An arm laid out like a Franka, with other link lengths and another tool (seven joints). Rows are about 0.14 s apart.
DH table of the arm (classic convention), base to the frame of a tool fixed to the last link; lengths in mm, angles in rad. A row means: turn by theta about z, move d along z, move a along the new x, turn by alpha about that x. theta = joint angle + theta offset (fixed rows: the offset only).
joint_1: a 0  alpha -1.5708  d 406.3  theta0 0
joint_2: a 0  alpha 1.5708  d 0  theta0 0
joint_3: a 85  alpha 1.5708  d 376  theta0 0
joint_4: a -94.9  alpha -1.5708  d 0  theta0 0
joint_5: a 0  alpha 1.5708  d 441.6  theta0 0
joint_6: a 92.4  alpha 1.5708  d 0  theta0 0
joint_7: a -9  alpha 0.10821  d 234.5  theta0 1.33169
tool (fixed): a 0  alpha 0  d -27.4  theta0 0
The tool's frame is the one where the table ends.
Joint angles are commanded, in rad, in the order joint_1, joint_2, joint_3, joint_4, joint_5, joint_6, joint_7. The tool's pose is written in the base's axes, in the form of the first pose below.
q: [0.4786 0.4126 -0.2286 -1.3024 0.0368 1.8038 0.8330]
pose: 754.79 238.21 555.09; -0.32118 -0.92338 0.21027; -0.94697 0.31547 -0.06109; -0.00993 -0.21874 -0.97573
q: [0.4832 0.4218 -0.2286 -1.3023 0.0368 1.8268 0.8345]
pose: 759.21 243.66 550.62; -0.31682 -0.92158 0.22431; -0.94834 0.31186 -0.05820; -0.01632 -0.23116 -0.97278
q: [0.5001 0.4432 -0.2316 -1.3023 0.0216 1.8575 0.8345]
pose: 764.58 255.32 537.58; -0.29902 -0.92352 0.24021; -0.95424 0.29058 -0.07068; -0.00453 -0.25035 -0.96814
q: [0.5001 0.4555 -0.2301 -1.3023 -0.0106 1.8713 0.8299]
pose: 769.66 252.66 529.58; -0.28705 -0.92436 0.25133; -0.95763 0.27045 -0.09906; 0.02360 -0.26912 -0.96282
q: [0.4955 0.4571 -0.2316 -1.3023 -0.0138 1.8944 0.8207]
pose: 775.52 249.30 531.21; -0.28146 -0.92015 0.27221; -0.95943 0.26486 -0.09670; 0.01688 -0.28838 -0.95737
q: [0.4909 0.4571 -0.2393 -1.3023 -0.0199 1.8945 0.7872]
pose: 778.11 239.75 531.75; -0.25984 -0.92559 0.27527; -0.96516 0.23989 -0.10445; 0.03065 -0.29282 -0.95568
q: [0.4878 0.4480 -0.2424 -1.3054 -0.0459 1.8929 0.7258]
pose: 778.20 230.11 537.51; -0.20352 -0.93616 0.28669; -0.97708 0.17553 -0.12045; 0.06244 -0.30463 -0.95042
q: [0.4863 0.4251 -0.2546 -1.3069 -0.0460 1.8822 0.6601]
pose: 775.13 218.50 554.20; -0.15485 -0.94232 0.29675; -0.98538 0.12574 -0.11493; 0.07099 -0.31021 -0.94801
